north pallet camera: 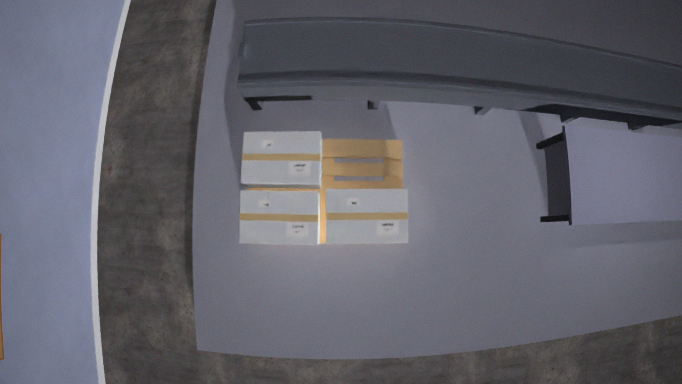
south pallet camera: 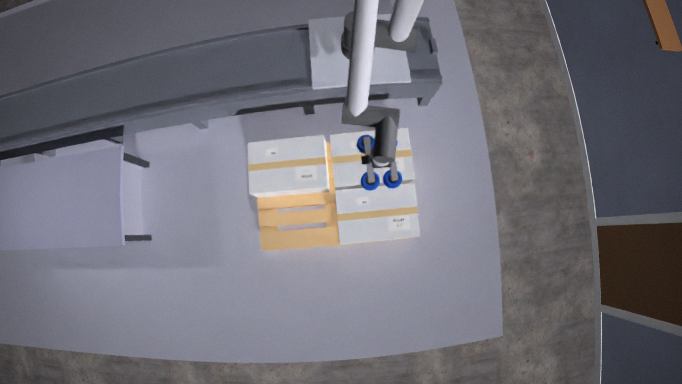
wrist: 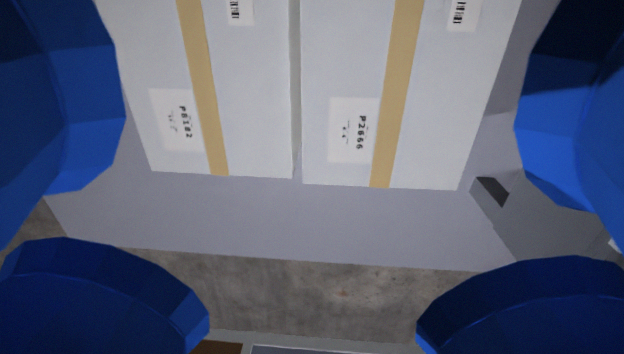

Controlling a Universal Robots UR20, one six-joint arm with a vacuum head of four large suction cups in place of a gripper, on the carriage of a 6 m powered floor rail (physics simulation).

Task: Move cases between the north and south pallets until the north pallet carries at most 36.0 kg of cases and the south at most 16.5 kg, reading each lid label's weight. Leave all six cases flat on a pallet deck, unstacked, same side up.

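Frame: origin at the arm's base, x ahead, y left, z up, level; millimetres.
Seen in the pictures: end effector, tool point: (wrist: pixel 314 228).
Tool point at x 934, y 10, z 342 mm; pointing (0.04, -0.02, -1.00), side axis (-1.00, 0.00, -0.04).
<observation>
A point is followed by its place in that frame.
The north pallet (north pallet camera: pixel 357 148) @(y -5415, x 674, z -426 mm) bears three white taped cases: upper left (north pallet camera: pixel 280 175) @(y -5960, x 927, z -146 mm), lower left (north pallet camera: pixel 267 232) @(y -6051, x 1320, z -171 mm) and lower right (north pallet camera: pixel 355 235) @(y -5446, x 1333, z -144 mm). The south pallet (south pallet camera: pixel 300 243) @(y -566, x 1363, z -426 mm) bears an upper left case (south pallet camera: pixel 275 182) @(y -667, x 922, z -127 mm), an upper right case (south pallet camera: pixel 345 175) @(y -179, x 919, z -127 mm) (wrist: pixel 340 60) @(y 16, x 914, z -127 mm) and a lower right case (south pallet camera: pixel 367 232) @(y -65, x 1321, z -145 mm) (wrist: pixel 250 100) @(y 104, x 1101, z -145 mm). All lie flat and unstacked. The wrist view shows P2666 on the upper right lid and P8182 on the lower right; the weights are too small to read. My suction head (south pallet camera: pixel 381 161) @(y 10, x 934, z 342 mm) (wrist: pixel 312 215) @(y 10, x 934, z 342 mm) is open, holding nothing, above the upper right case, partly hiding its labels.
The floor rail (north pallet camera: pixel 400 55) (south pallet camera: pixel 200 82) runs behind both pallets; my carriage (south pallet camera: pixel 325 60) @(y -244, x 87, z -1 mm) stands at its south end. A pale table (north pallet camera: pixel 620 175) @(y -3164, x 897, z -40 mm) (south pallet camera: pixel 60 195) @(y -2644, x 846, z -40 mm) stands between the pallets. Bare deck shows upper right on the north pallet and lower left on the south one.
</observation>
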